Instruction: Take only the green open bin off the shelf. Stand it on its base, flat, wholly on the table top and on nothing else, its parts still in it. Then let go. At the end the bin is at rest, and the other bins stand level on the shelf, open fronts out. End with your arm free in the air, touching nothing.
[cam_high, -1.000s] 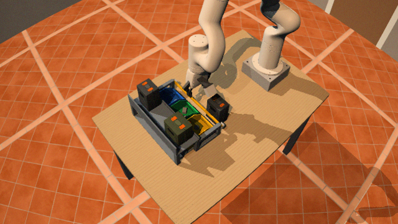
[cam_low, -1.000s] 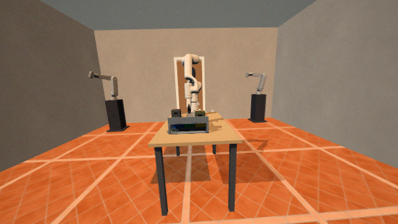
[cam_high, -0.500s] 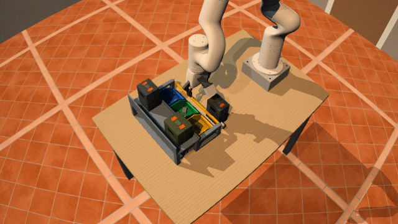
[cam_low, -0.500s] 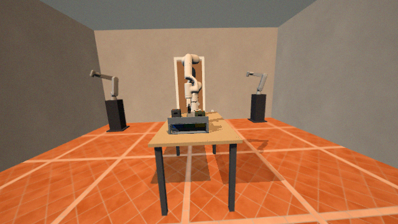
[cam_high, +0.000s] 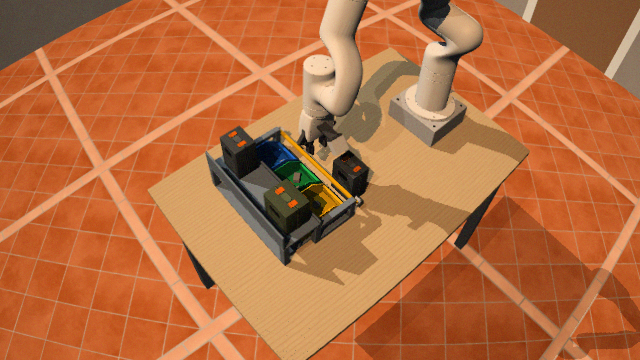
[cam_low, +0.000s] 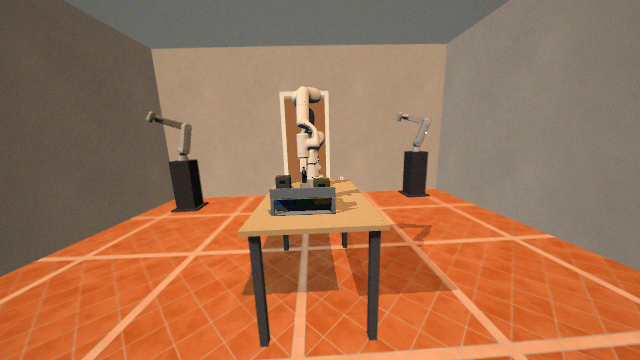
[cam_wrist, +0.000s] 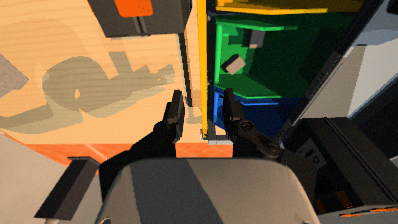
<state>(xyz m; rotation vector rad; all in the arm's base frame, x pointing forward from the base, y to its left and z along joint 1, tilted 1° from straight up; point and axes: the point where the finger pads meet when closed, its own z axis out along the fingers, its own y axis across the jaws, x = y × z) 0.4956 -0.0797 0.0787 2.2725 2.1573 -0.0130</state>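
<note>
My gripper is now 100 mm above the thin yellow rod. The rest, counted from my hand: green bin (120 mm below, 100 mm ahead, 10 mm to the right); yellow bin (120 mm below, 110 mm to the left, 110 mm ahead); dark box (110 mm to the left, 90 mm below, 40 mm behind).
</note>
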